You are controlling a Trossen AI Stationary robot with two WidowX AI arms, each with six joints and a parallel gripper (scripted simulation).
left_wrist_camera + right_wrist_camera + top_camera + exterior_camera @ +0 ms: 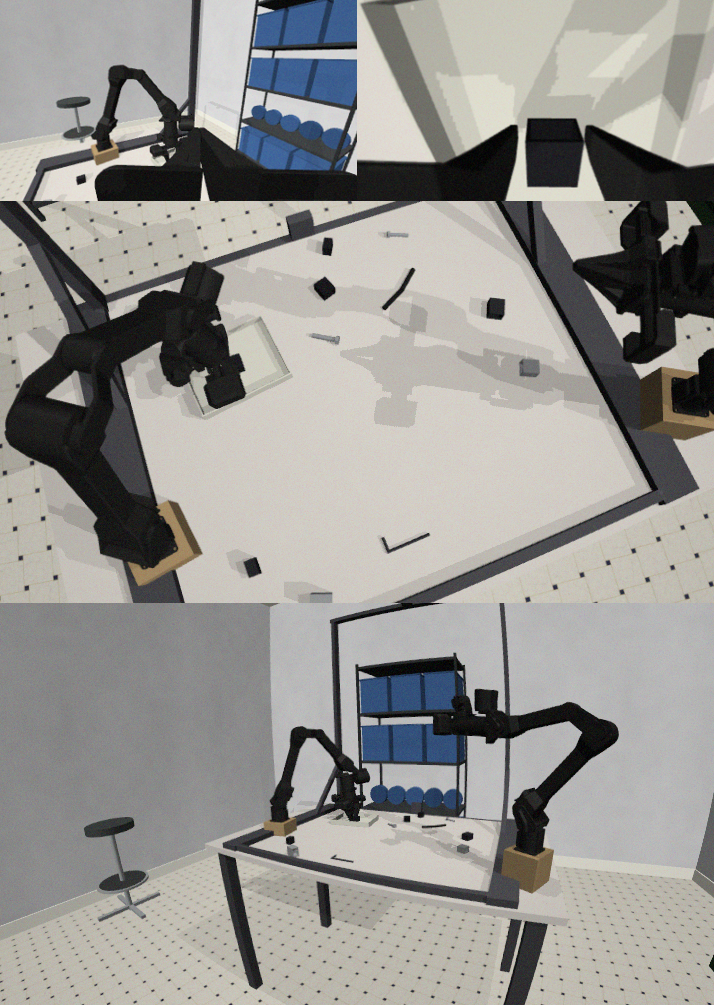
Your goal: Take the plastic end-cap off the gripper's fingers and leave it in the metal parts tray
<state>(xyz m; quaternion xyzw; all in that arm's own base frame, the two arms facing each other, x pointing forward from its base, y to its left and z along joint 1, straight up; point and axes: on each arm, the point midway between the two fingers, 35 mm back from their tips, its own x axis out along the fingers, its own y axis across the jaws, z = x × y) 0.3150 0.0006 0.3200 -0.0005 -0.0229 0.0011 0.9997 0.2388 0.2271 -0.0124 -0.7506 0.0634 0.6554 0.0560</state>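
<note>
The pale metal parts tray lies 30 mm below my right hand and 10 mm to the left of it.
</note>
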